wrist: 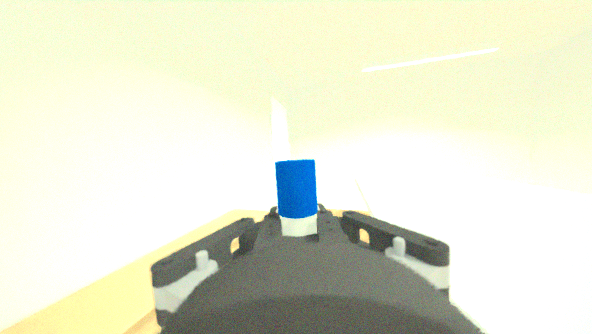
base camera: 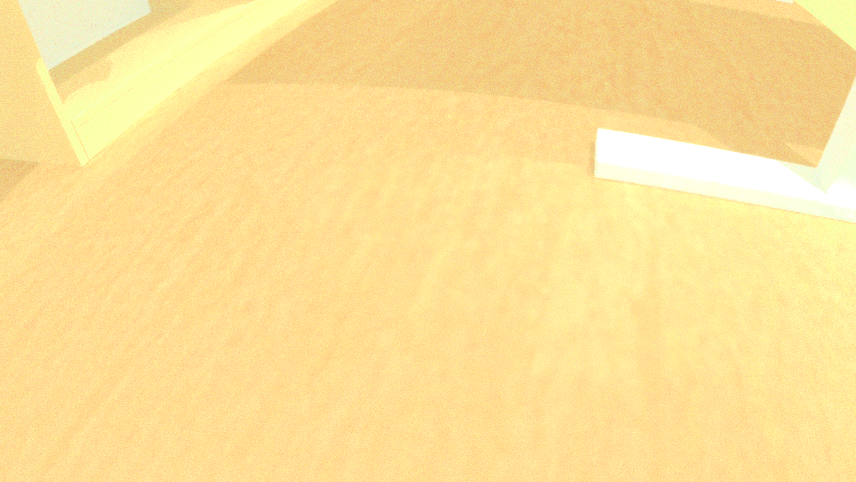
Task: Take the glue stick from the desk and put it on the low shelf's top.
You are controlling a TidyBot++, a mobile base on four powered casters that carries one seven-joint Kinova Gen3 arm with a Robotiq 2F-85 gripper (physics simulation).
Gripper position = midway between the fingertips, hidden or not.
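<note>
The gripper (wrist: 297,209) is visible, and so is a glue stick (wrist: 295,179), though in the base camera view the glue stick is out of frame. A white desk (base camera: 620,156) can be seen along with a low shelf (base camera: 67,115), and the desk also appears in the wrist view (wrist: 513,247).
</note>
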